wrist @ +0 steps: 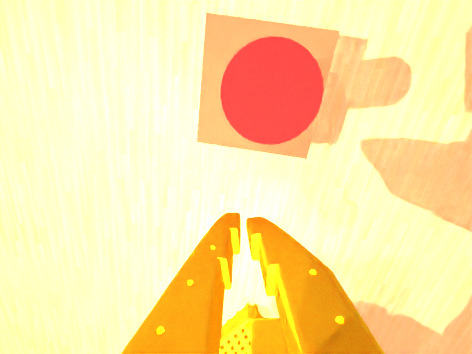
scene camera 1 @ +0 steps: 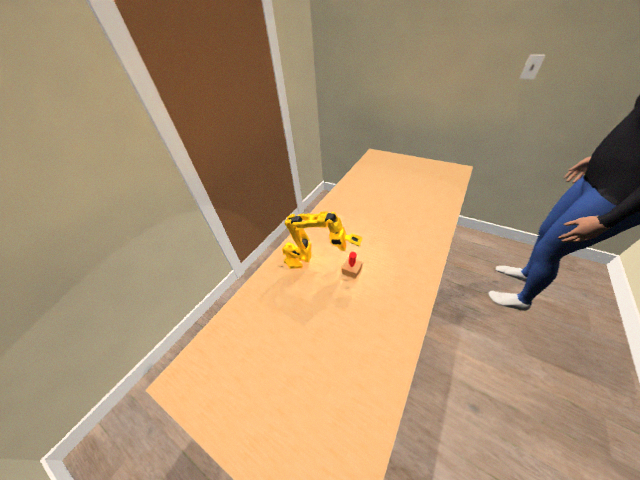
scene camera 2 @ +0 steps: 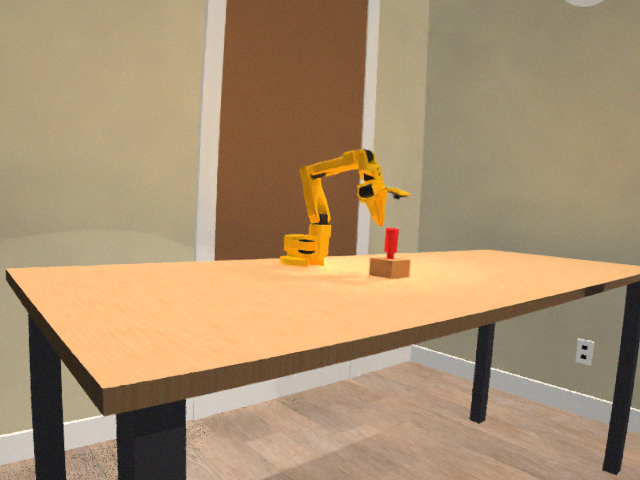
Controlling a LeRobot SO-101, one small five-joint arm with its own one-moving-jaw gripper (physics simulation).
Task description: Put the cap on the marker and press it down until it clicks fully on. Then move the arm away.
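Places are measured from the arm's base along level axes (x right, y back, z down), in centimetres.
Pixels of known places: end effector, tool point: (wrist: 239, 227) (scene camera 1: 344, 249) (scene camera 2: 380, 224); arm's base, origin of the base link: (wrist: 275, 326) (scene camera 1: 300, 261) (scene camera 2: 307, 265).
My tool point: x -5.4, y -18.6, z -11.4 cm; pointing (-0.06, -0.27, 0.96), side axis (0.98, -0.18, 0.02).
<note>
For each thing: its top centre in the pictures, then the offset to it from my tool point. Level surfaces: height alone.
- red cap, middle of its top: (wrist: 265, 101) (scene camera 2: 392, 228) (scene camera 1: 352, 254) dx +0.2, dy -3.6, dz +0.7 cm
- brown block, middle of its top: (wrist: 260, 92) (scene camera 2: 390, 258) (scene camera 1: 352, 265) dx +0.1, dy -3.5, dz +7.5 cm
- wooden table, its level: dz +11.4 cm
The red cap (scene camera 1: 352, 258) (scene camera 2: 391, 240) (wrist: 272, 90) stands upright on the marker, whose narrower red lower part (scene camera 2: 390, 255) shows below it in scene camera 2. The marker stands in the brown block (scene camera 1: 351, 269) (scene camera 2: 388, 268) (wrist: 212, 115). In the wrist view the cap's round top is seen from straight above and hides the marker. My gripper (scene camera 1: 344, 249) (scene camera 2: 381, 224) (wrist: 243, 218) is shut, tips together, with nothing between the jaws. Its tips are above the cap's height and off to the arm's side, apart from the cap. Whether the cap is fully clicked on cannot be told.
The block rests on the wooden table (scene camera 1: 330, 372) (scene camera 2: 248, 315). The arm's base (scene camera 1: 292, 256) (scene camera 2: 305, 248) stands near the table edge on the door side. A person (scene camera 1: 563, 222) stands beyond the opposite long edge. Arm shadows fall on the table.
</note>
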